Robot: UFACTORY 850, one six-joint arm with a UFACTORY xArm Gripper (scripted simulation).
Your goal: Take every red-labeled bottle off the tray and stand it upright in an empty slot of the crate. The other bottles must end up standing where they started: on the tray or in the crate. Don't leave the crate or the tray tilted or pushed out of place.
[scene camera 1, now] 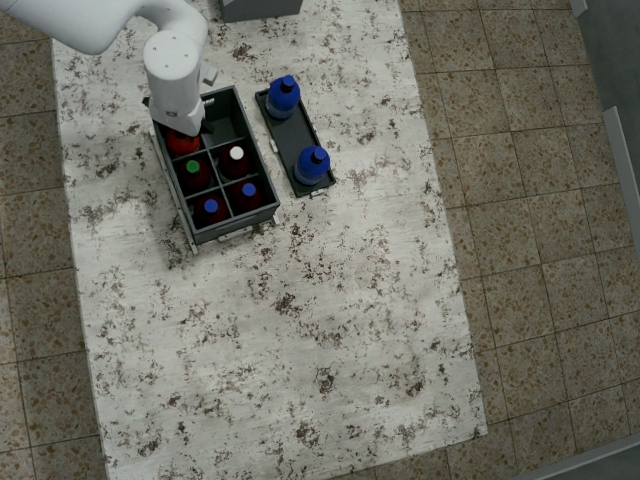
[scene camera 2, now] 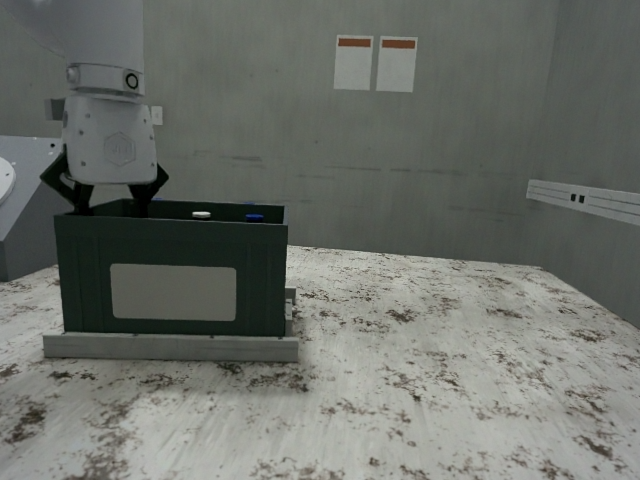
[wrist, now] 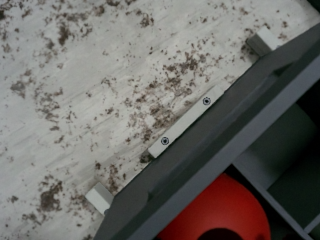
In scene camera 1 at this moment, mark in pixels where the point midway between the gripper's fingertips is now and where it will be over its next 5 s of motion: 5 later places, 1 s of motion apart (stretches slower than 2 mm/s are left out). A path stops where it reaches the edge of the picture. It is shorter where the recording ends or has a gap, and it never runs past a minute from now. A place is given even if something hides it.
My gripper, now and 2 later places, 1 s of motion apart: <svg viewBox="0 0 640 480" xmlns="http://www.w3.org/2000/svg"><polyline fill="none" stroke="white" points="180,128 179,121 178,114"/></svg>
